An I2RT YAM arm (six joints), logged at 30 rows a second.
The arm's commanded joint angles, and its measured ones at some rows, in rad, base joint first. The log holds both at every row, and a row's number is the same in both.
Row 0, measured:
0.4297 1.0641 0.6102 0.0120 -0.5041 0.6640
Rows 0 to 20, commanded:
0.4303 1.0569 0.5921 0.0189 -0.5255 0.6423
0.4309 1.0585 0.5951 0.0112 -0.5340 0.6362
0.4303 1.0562 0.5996 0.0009 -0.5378 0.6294
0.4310 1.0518 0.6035 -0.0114 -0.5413 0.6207
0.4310 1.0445 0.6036 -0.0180 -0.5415 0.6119
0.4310 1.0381 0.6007 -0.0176 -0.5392 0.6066
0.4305 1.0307 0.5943 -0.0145 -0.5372 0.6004
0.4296 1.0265 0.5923 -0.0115 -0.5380 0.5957
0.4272 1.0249 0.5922 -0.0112 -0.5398 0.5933
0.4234 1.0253 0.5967 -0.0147 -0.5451 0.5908
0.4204 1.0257 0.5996 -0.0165 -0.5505 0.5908
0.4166 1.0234 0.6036 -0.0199 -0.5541 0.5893
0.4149 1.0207 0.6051 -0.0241 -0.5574 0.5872
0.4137 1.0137 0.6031 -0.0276 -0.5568 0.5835
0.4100 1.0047 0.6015 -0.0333 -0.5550 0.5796
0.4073 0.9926 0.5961 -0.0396 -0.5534 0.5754
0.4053 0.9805 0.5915 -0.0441 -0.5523 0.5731
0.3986 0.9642 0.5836 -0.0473 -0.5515 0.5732
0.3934 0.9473 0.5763 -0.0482 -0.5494 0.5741
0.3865 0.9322 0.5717 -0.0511 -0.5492 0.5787
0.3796 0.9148 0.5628 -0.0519 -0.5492 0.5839
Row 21, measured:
0.3962 0.9516 0.5838 -0.0334 -0.5400 0.5945
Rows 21 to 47, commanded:
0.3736 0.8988 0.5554 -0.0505 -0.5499 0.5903
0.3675 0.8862 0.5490 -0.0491 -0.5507 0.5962
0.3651 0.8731 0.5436 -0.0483 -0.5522 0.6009
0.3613 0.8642 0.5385 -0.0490 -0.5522 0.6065
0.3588 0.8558 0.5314 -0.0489 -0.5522 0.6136
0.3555 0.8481 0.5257 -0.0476 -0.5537 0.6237
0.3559 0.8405 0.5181 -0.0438 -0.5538 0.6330
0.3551 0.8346 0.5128 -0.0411 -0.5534 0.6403
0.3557 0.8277 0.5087 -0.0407 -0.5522 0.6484
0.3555 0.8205 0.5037 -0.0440 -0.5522 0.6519
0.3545 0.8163 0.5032 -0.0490 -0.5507 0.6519
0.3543 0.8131 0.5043 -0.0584 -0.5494 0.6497
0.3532 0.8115 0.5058 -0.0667 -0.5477 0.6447
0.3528 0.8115 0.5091 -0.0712 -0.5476 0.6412
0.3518 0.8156 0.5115 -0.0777 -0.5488 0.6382
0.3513 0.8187 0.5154 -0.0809 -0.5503 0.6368
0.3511 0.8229 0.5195 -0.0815 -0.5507 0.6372
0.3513 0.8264 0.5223 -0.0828 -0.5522 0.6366
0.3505 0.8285 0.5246 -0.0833 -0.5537 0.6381
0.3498 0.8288 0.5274 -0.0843 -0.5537 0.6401
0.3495 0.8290 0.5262 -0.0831 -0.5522 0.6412
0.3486 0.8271 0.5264 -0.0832 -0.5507 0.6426
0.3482 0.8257 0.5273 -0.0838 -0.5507 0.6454
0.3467 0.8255 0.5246 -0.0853 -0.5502 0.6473
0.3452 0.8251 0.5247 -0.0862 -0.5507 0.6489
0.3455 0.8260 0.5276 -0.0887 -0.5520 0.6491
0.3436 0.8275 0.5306 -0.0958 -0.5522 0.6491
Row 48, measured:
0.3489 0.8295 0.5106 -0.0807 -0.5438 0.6460
